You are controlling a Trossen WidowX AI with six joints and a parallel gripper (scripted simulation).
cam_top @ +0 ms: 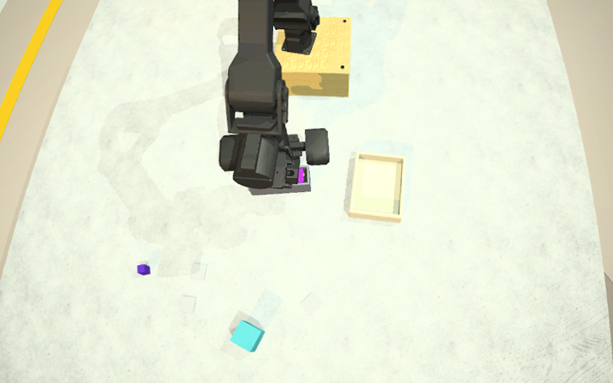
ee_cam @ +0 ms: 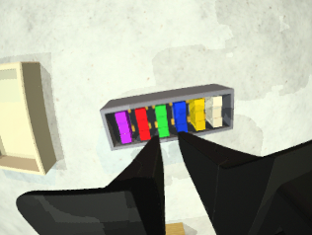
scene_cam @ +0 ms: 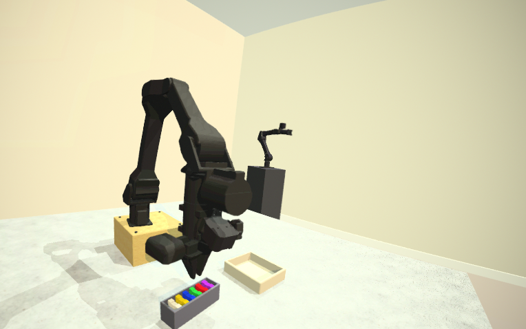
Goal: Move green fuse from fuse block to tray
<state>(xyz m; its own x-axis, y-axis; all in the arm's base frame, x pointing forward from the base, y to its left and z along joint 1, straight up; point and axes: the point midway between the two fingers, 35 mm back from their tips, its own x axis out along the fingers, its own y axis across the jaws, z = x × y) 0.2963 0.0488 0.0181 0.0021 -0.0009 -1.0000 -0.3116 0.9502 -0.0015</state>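
Now: the green fuse 50 mm below my gripper tip. From my gripper tip the other things lie so: purple cube 250 mm ahead, 220 mm to the right, 60 mm below; tray 190 mm to the left, 70 mm below, 40 mm behind; cyan cube 310 mm ahead, 50 mm below, 30 mm to the left.
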